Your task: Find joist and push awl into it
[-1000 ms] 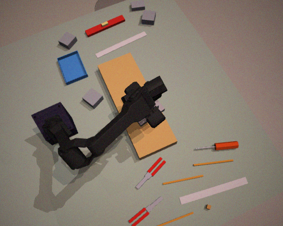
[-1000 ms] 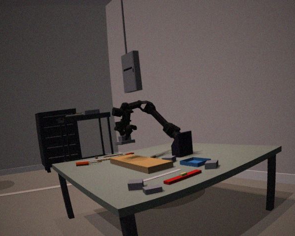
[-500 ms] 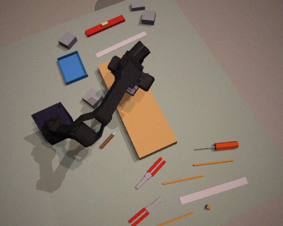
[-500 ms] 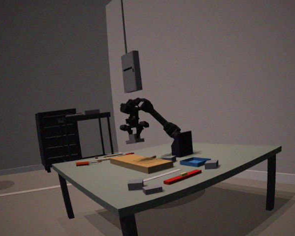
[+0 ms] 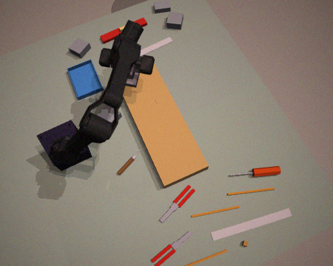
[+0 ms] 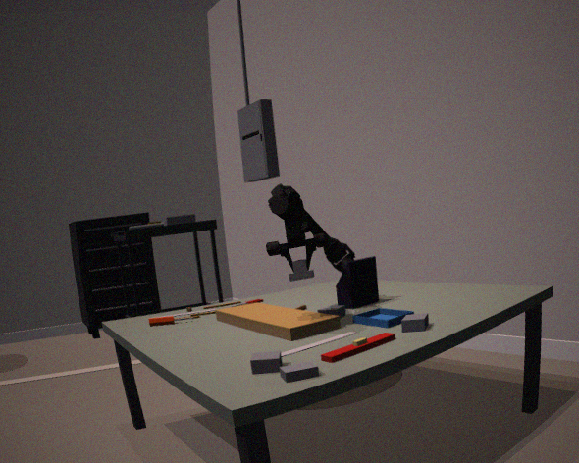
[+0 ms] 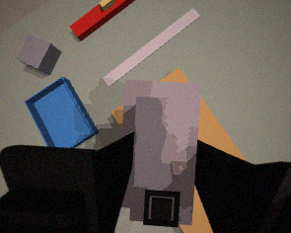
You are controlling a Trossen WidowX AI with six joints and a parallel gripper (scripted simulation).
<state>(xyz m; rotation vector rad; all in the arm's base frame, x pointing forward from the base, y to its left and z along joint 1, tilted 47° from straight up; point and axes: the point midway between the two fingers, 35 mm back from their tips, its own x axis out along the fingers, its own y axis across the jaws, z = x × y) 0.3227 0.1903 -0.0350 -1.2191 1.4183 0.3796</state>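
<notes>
My gripper tip is now 2 cm to the left of the stud finder, 2 cm below it and 1 cm past it. Also, from my gripper tip: awl 28 cm to the right, 18 cm below, 13 cm behind; then square light 4 cm to the right, 3 cm above, 2 cm behind; then blue tray 19 cm behind, 17 cm below, 16 cm to the left.
</notes>
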